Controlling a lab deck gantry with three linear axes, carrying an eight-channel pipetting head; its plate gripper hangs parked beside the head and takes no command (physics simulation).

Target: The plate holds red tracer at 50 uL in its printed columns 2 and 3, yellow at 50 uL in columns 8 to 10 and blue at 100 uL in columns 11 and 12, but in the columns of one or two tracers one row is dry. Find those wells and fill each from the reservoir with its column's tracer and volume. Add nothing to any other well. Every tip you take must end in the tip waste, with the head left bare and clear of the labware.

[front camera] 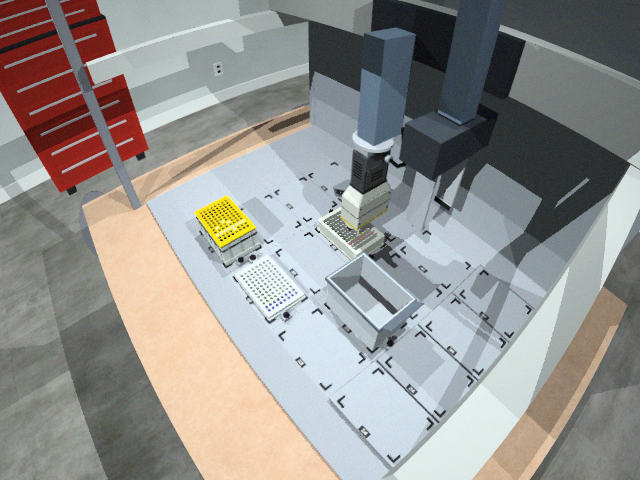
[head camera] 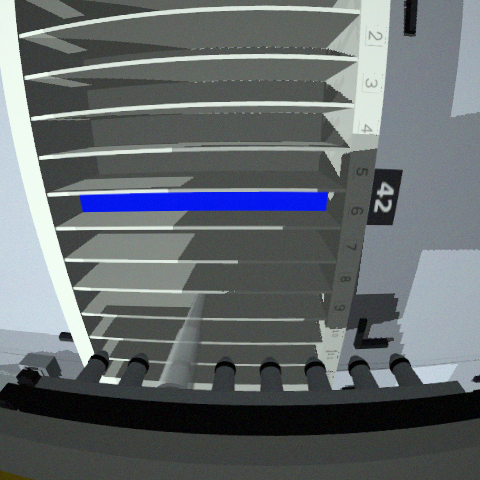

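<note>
The pipetting head (front camera: 366,206) (head camera: 240,417) is over the ivory reservoir (front camera: 336,240) (head camera: 372,60). One translucent tip (head camera: 184,350) is on the third channel from the left in the head view; seven channels are bare. The tip's lower end appears near compartments 8 and 9; its depth is unclear. Blue liquid (head camera: 204,202) lies in compartment 6. The white plate (front camera: 239,280) shows blue wells at its near end; other wells are too small to read. The yellow tip rack (front camera: 225,221) and grey tip waste (front camera: 356,312) stand apart. The parked plate gripper (front camera: 433,215) is open, its paddles apart.
The gripper's dark block (front camera: 439,144) hangs right of the head in the front view. The tip waste's tall walls stand close in front of the reservoir. Small dark knobs (front camera: 286,315) (front camera: 390,341) stand beside the plate and the waste. A red drawer cabinet (front camera: 77,113) stands behind the deck.
</note>
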